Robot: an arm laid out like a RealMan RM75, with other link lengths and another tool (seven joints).
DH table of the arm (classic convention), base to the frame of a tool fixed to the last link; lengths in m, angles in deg. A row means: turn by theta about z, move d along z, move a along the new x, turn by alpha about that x. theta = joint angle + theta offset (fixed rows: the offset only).
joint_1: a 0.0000; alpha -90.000; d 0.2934; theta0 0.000
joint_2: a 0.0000; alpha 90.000; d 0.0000; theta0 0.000
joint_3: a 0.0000; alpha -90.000; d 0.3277; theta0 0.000
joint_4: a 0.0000; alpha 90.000; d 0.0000; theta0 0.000
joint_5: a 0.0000; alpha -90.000; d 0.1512; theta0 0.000
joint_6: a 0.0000; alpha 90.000; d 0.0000; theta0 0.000
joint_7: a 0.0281; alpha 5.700; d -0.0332; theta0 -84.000
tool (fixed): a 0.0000; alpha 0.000; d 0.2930; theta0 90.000
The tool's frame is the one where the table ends.
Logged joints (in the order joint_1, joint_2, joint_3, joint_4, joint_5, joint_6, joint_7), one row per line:
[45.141, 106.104, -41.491, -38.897, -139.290, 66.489, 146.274]
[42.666, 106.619, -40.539, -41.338, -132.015, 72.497, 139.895]
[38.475, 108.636, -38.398, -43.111, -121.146, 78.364, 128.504]
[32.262, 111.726, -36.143, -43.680, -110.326, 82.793, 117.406]
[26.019, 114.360, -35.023, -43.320, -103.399, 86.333, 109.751]
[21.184, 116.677, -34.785, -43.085, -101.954, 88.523, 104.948]
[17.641, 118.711, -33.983, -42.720, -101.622, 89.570, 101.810]
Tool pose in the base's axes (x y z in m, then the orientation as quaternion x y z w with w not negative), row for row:
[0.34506, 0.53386, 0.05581, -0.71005, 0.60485, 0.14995, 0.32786]
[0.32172, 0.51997, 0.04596, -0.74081, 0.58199, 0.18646, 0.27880]
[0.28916, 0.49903, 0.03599, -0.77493, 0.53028, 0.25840, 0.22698]
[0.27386, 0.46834, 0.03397, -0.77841, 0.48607, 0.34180, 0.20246]
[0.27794, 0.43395, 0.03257, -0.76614, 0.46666, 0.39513, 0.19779]
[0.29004, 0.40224, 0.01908, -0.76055, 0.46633, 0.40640, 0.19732]
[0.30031, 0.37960, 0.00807, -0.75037, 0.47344, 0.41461, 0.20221]
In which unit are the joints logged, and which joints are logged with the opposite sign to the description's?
The joints are logged in degrees. Opposite sign: joint_6.
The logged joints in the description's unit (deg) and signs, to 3 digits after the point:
[45.141, 106.104, -41.491, -38.897, -139.290, -66.489, 146.274]
[42.666, 106.619, -40.539, -41.338, -132.015, -72.497, 139.895]
[38.475, 108.636, -38.398, -43.111, -121.146, -78.364, 128.504]
[32.262, 111.726, -36.143, -43.680, -110.326, -82.793, 117.406]
[26.019, 114.360, -35.023, -43.320, -103.399, -86.333, 109.751]
[21.184, 116.677, -34.785, -43.085, -101.954, -88.523, 104.948]
[17.641, 118.711, -33.983, -42.720, -101.622, -89.570, 101.810]

